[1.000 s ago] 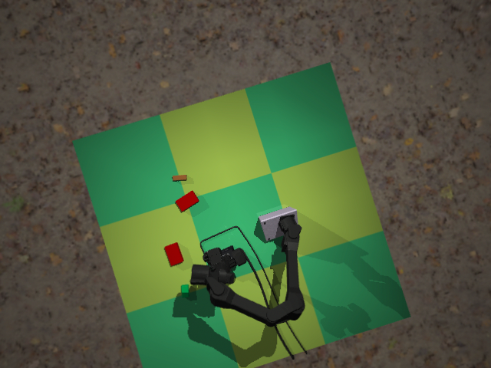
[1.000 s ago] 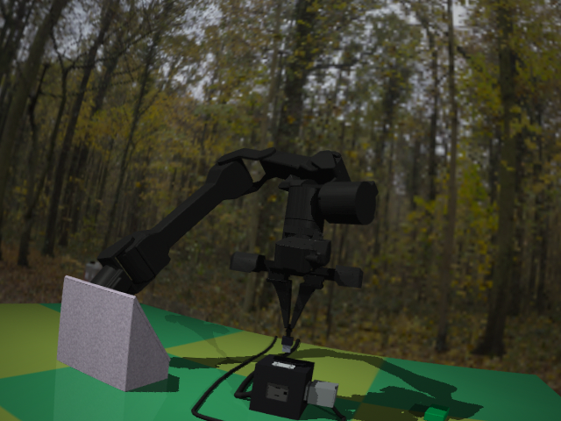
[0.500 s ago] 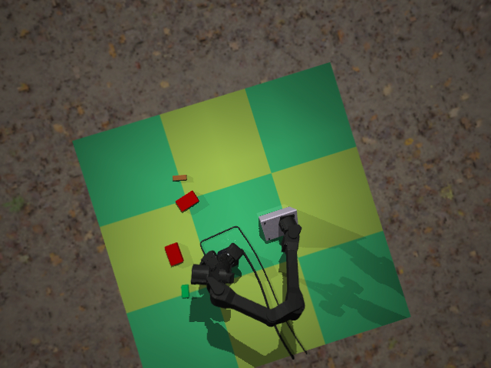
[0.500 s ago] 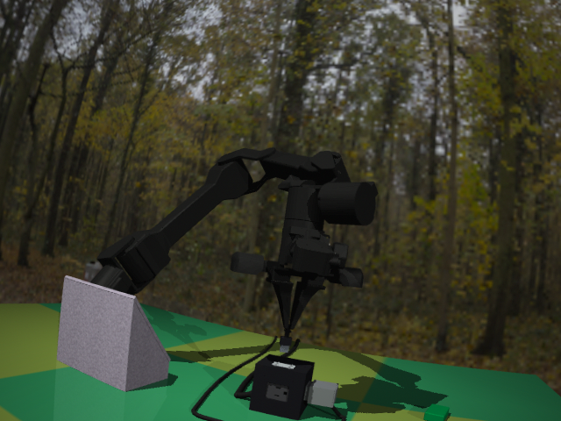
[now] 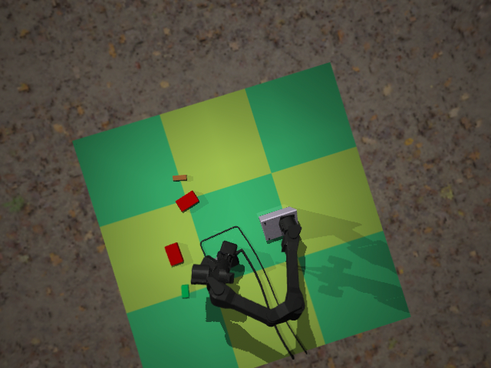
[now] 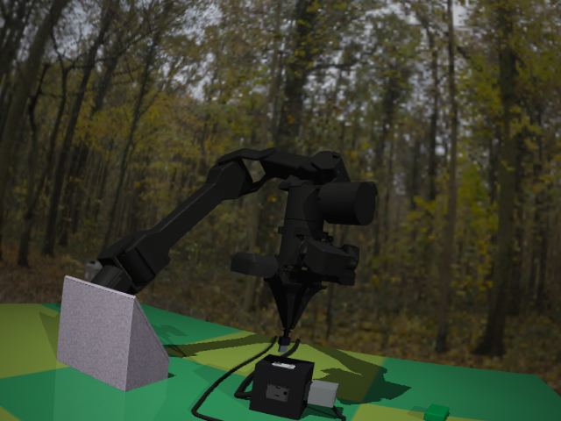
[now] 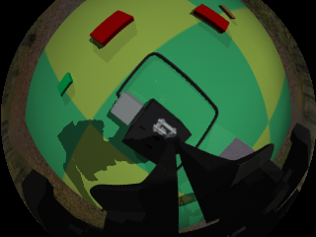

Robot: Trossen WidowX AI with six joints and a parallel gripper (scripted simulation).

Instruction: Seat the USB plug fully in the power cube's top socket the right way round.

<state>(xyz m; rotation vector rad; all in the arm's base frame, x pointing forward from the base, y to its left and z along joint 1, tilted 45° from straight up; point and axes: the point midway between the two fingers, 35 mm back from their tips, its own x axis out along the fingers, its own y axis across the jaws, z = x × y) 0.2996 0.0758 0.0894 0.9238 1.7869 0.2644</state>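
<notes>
My gripper tip is now 20 mm above the dark USB plug. The rest, counted from my gripper tip: green block: 220 mm ahead, 150 mm to the left, 130 mm below; brown block: 390 mm to the right, 160 mm ahead, 130 mm below; light USB socket: 70 mm below, 10 mm to the left.
</notes>
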